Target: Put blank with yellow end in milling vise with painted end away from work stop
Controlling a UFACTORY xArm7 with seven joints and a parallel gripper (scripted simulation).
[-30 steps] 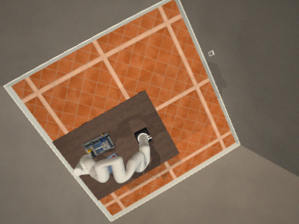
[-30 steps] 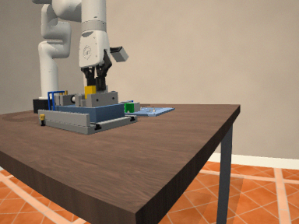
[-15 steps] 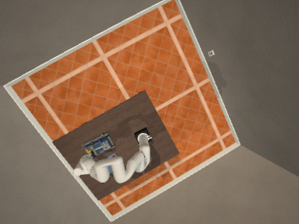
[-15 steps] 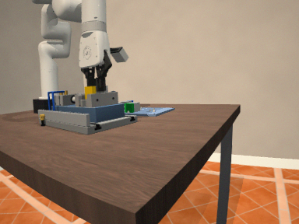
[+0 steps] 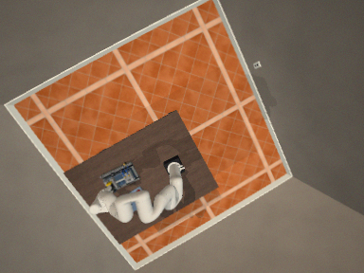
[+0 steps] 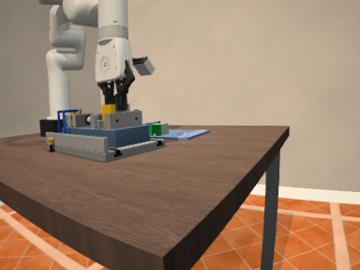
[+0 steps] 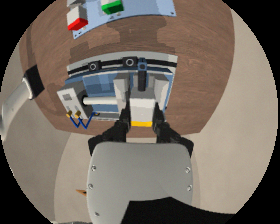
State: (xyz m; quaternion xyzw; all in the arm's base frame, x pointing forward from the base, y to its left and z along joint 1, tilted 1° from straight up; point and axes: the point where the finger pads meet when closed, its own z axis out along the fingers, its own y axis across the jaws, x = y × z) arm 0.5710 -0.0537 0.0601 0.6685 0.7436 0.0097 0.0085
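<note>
Right now the yellow-ended blank is 20 mm below my hand. From my hand the other things lie so: grey jaw block (30 mm ahead, 40 mm below); then green-ended blank (90 mm behind, 220 mm to the left, 90 mm below); then milling vise (70 mm behind, 10 mm to the right, 80 mm below).
</note>
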